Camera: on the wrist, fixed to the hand. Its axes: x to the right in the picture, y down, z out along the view.
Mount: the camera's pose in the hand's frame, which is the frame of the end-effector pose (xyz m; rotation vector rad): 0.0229 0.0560 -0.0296 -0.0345 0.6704 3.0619
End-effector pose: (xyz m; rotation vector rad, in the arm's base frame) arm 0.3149 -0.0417 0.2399 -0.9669 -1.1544 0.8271
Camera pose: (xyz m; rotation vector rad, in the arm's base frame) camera 0.3463 -0.0056 0.1925 1.5893 -1.4982 -1.4775
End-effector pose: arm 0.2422 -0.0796 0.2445 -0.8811 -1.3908 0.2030
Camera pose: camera 0.2943 -0.0402 0.2282 -1.9343 1.6032 1.7422
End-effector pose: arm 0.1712 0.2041 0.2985 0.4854 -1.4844 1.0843
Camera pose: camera 0.1369 0.2621 0.2972 1.9134 0.2267 -1.6001
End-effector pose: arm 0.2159 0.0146 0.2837 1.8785 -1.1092 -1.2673
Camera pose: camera 0.2310 -0.0307 0.3312 -0.7233 -1.4669 1.0411
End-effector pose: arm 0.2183 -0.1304 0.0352 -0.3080 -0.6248 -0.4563
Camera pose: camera 0.2770 -0.1017 0.0188 -0.6950 0.9186 2.2951
